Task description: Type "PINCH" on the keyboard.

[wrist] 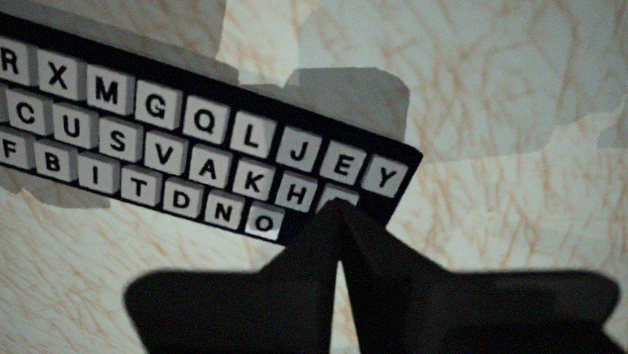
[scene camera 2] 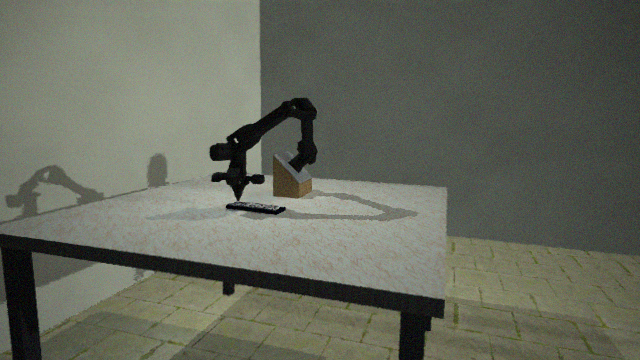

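Seen in the pictures: gripper, fingertip midpoint: (wrist: 337,209) (scene camera 2: 238,200); arm's base, origin of the base link: (scene camera 2: 295,166).
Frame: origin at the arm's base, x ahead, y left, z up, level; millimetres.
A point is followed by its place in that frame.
Note:
A black keyboard (scene camera 2: 256,208) {x 368, y -51, z -110 mm} (wrist: 372,212) {x 309, y -161, z -111 mm} with pale letter keys lies on the table, slanting across the wrist view. My gripper (scene camera 2: 238,199) {x 317, y -140, z -98 mm} (wrist: 337,209) {x 317, y -140, z -98 mm} is shut and empty, pointing down over the keyboard's right end. Its tips cover most of the P key (wrist: 342,192) {x 321, y -143, z -106 mm}, hiding the letter; whether they touch it I cannot tell. In the wrist view the H key (wrist: 295,194) {x 318, y -122, z -106 mm} is just left of the tips, the N key (wrist: 221,213) {x 304, y -87, z -106 mm} and the I key (wrist: 98,176) {x 318, y -29, z -106 mm} are in the lower row, and the C key (wrist: 25,113) {x 345, y -2, z -106 mm} is at the far left.
A wooden wedge-shaped block (scene camera 2: 290,184) {x 96, y 4, z -66 mm} with a pale sloped top stands behind the keyboard, at the arm's base. The keyboard rests on a pale, speckled table (scene camera 2: 320,250) {x 713, y 246, z -124 mm} with a dark edge. The keyboard's left end is cut off in the wrist view.

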